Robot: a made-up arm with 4 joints.
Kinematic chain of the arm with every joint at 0, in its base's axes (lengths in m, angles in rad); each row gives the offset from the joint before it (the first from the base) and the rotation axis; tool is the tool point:
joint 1: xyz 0 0 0.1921 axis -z
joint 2: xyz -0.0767 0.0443 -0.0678 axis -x
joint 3: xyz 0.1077 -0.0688 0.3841 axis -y
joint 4: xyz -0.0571 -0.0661 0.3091 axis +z
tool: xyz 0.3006 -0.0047 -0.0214
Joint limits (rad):
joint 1: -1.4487..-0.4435
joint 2: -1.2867..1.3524
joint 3: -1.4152..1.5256
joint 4: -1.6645..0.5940
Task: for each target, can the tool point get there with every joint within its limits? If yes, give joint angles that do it. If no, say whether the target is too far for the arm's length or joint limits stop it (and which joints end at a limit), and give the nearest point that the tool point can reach.
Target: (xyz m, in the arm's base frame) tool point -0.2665 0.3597 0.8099
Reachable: yes | joints -0.9262 1.0953 -0.4126 -1.4340
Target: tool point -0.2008 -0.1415 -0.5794
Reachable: no: joint limits stop it (at a limit: joint 1, joint 2, joint 3, joint 4) | nearest point -0.0755 -0.4480 -0.2059 | short by 0.499 m
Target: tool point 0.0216 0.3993 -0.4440
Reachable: no: joint limits stop it (at a limit: joint 1, joint 2, joint 3) | nearest point 0.3068 0.3103 -0.0969 | short by 0.458 m
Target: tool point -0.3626 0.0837 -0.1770
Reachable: no: joint limits stop it (at a limit: joint 1, joint 2, joint 3, joint 4) | nearest point -0.2373 0.3771 0.1468 | short by 0.455 m
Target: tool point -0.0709 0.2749 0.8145
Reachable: yes | joints -1.3489 0.2725 0.0687 0.1201
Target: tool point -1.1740 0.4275 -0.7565
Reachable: no: too far | nearest point -0.7099 0.2590 0.2477 | short by 1.119 m
